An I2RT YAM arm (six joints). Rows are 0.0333 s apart.
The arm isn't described. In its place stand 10 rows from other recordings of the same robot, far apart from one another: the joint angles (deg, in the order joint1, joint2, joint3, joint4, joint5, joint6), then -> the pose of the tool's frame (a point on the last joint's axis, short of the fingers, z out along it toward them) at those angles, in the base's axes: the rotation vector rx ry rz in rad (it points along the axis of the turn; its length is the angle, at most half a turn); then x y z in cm.
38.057, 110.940, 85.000, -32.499, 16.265, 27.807 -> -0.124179 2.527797 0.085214 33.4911 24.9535 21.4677
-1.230, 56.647, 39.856, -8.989, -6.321, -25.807 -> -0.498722 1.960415 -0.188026 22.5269 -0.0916 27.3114
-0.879, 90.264, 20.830, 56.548, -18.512, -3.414 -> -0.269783 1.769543 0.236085 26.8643 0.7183 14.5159
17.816, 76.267, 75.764, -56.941, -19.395, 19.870 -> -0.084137 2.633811 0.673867 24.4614 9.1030 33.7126
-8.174, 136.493, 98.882, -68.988, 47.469, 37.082 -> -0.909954 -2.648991 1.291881 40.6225 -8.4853 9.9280
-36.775, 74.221, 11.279, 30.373, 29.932, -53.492 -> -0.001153 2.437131 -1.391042 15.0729 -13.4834 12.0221
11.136, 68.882, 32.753, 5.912, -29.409, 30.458 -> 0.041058 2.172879 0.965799 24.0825 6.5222 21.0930
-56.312, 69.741, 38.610, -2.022, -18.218, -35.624 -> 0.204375 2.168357 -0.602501 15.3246 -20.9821 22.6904
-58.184, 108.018, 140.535, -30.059, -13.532, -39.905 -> 0.059929 1.650277 -1.164510 20.9788 -32.2343 55.1505
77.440, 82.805, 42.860, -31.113, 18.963, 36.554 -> -0.867429 2.541209 0.131352 6.5274 23.9784 16.2283
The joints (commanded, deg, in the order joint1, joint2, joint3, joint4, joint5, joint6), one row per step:
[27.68, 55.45, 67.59, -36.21, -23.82, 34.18]
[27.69, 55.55, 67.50, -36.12, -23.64, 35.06]
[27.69, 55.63, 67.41, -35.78, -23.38, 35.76]
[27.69, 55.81, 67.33, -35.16, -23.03, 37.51]
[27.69, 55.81, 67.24, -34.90, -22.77, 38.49]
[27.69, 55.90, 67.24, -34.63, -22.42, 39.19]
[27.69, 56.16, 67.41, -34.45, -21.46, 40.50]
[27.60, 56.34, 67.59, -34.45, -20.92, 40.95]
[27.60, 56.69, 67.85, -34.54, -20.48, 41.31]
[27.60, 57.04, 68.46, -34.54, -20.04, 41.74]
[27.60, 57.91, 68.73, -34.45, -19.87, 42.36]
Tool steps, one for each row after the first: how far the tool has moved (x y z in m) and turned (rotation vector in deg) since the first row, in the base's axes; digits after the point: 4 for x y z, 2 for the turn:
[0.0007, 0.0003, -0.0007, 0.37, 0.71, -0.48]
[0.0014, 0.0005, -0.0009, 0.75, 1.03, -0.98]
[0.0029, 0.0010, -0.0009, 1.78, 1.94, -1.95]
[0.0033, 0.0011, -0.0010, 2.32, 2.46, -2.55]
[0.0040, 0.0012, -0.0008, 2.69, 2.75, -3.12]
[0.0055, 0.0014, -0.0004, 3.17, 3.43, -4.49]
[0.0066, 0.0012, 0.0000, 3.26, 3.64, -5.24]
[0.0080, 0.0017, 0.0002, 3.24, 3.95, -5.79]
[0.0091, 0.0020, 0.0025, 3.49, 3.94, -6.35]
[0.0128, 0.0038, 0.0014, 3.53, 4.79, -6.76]

